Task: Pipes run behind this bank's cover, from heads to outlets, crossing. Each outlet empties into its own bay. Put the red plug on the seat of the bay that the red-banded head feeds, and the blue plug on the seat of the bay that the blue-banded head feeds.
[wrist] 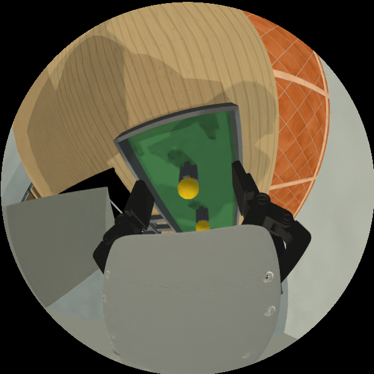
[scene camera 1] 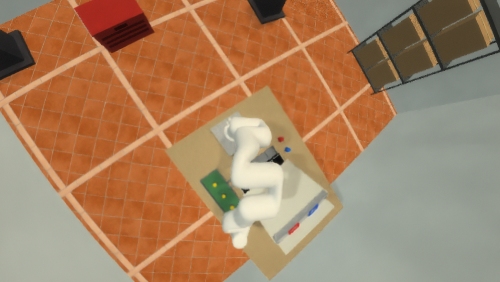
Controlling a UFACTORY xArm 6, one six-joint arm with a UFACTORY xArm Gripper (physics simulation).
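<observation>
The red plug and the blue plug stand apart on the table, right of the arm in the scene view. The bank's pale cover lies to the lower right, with a red band and a blue band beyond its grey rail. Dark and grey bay parts show at its upper end, partly behind the arm. The pipe routes and most bays are hidden. My gripper is open and empty above the green tray; the arm mostly hides it in the scene view.
Yellow balls on dark posts stand in the green tray: one ball shows between my fingers in the wrist view, another nearer the gripper body. A large grey slab is left of the fingers. A grey plate lies by the arm.
</observation>
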